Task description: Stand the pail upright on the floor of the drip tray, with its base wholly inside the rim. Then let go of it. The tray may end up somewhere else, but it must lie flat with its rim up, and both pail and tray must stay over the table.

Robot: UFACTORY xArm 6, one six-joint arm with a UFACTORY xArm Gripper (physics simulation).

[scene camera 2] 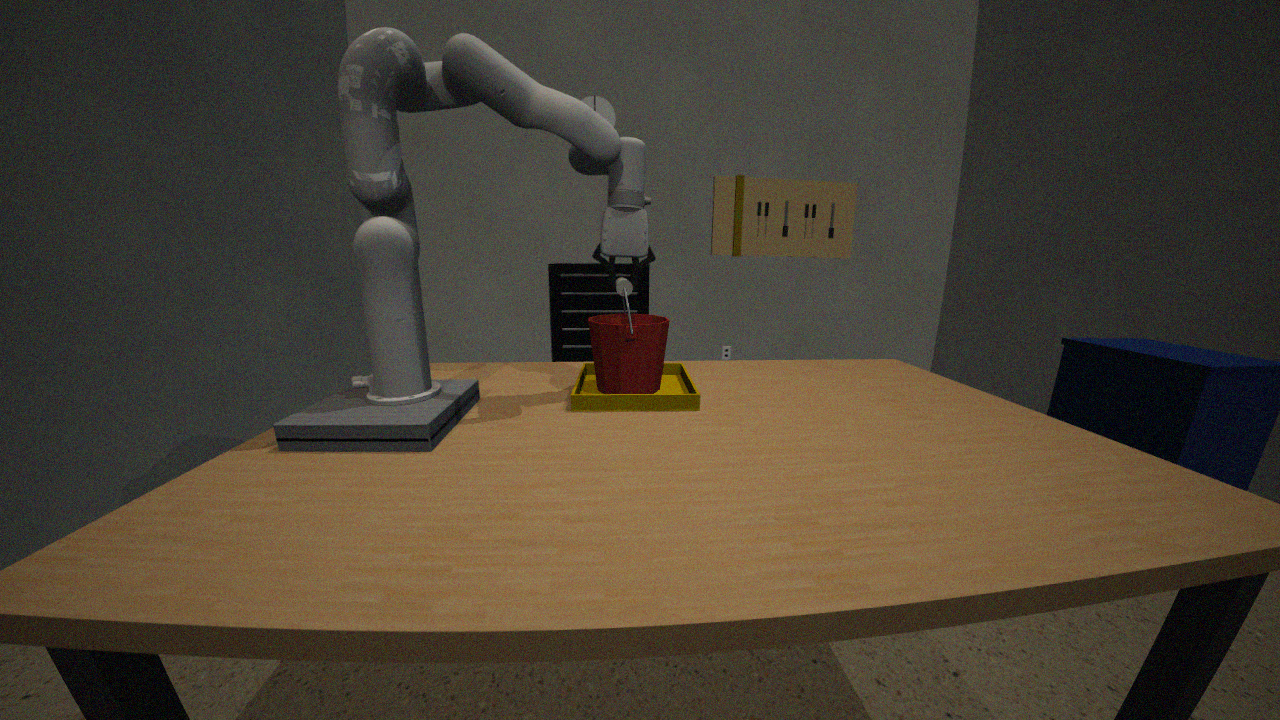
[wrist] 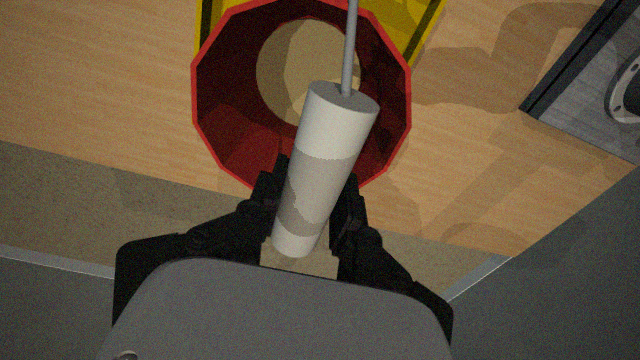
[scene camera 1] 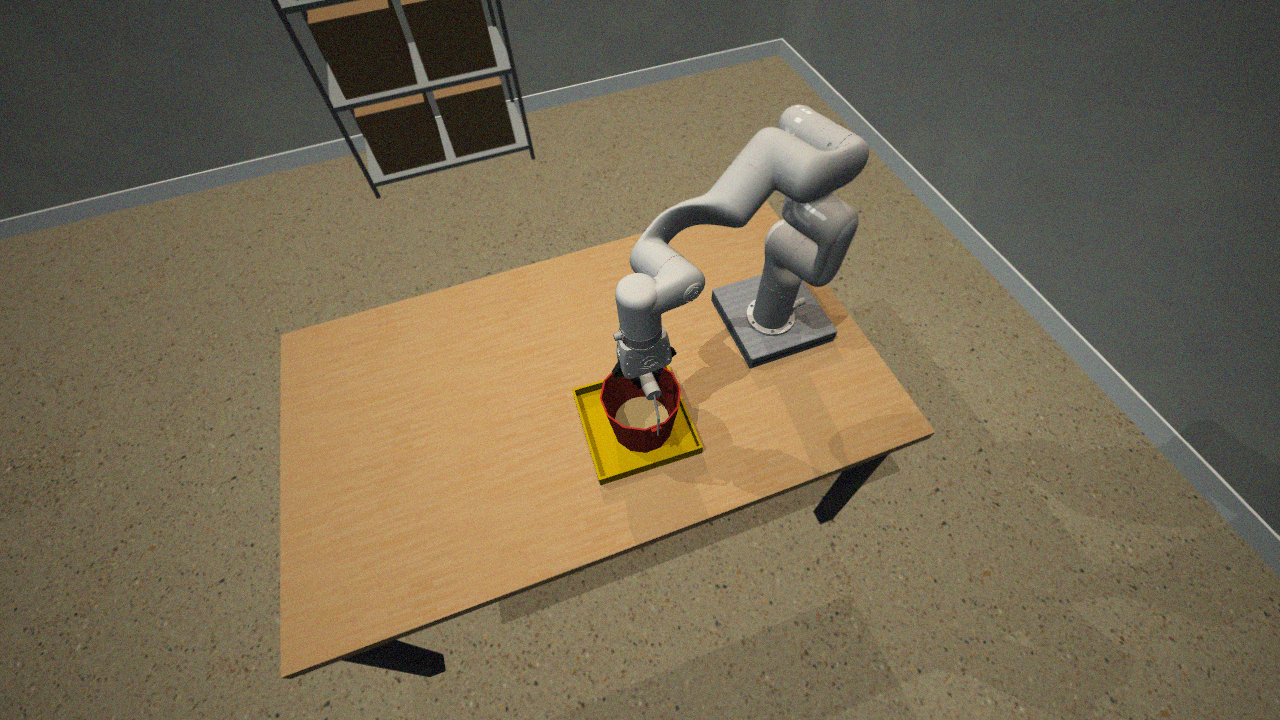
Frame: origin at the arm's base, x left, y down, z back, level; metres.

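Seen in the pictures: gripper, fingertip midpoint: [scene camera 2: 622, 290] [wrist: 311, 181] [scene camera 1: 646, 380]; arm's base at its link origin: [scene camera 2: 405, 394] [scene camera 1: 770, 316].
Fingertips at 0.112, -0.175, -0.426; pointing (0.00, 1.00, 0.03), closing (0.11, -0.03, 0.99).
Note:
Pixels of each thing's top centre, then the offset from my fingertips to it, as dx, dy, dz. Level surfaces: height alone.
- yellow drip tray at its top centre: [wrist: 301, 65] [scene camera 2: 634, 376] [scene camera 1: 635, 417] -0.024, +0.187, -0.022
- white handle grip at its top centre: [wrist: 313, 202] [scene camera 1: 644, 370] [scene camera 2: 623, 278] -0.007, -0.027, +0.000
- table at its surface level: dy +0.221
The red pail [scene camera 1: 642, 438] [scene camera 2: 628, 358] [wrist: 225, 125] stands upright over the floor of the yellow drip tray [scene camera 1: 644, 465] [scene camera 2: 635, 402] [wrist: 405, 20]. Its base appears inside the rim, low in the tray; exact contact with the floor is hard to tell. The tray lies flat on the table, rim up. My gripper [scene camera 1: 647, 379] [scene camera 2: 624, 279] [wrist: 311, 181] is above the pail's opening, shut on the white handle grip [wrist: 315, 205], which sits tilted between the fingers. The thin wire bail [scene camera 1: 657, 416] [scene camera 2: 628, 308] [wrist: 349, 50] runs from the grip to the pail's side.
The table [scene camera 1: 429, 429] [scene camera 2: 716, 501] extends around the tray. The arm's grey base plate [scene camera 1: 810, 333] [scene camera 2: 358, 420] is on the table, to the right of the tray in scene camera 1. A blue cabinet [scene camera 2: 1154, 394] stands beyond the table's right side in scene camera 2.

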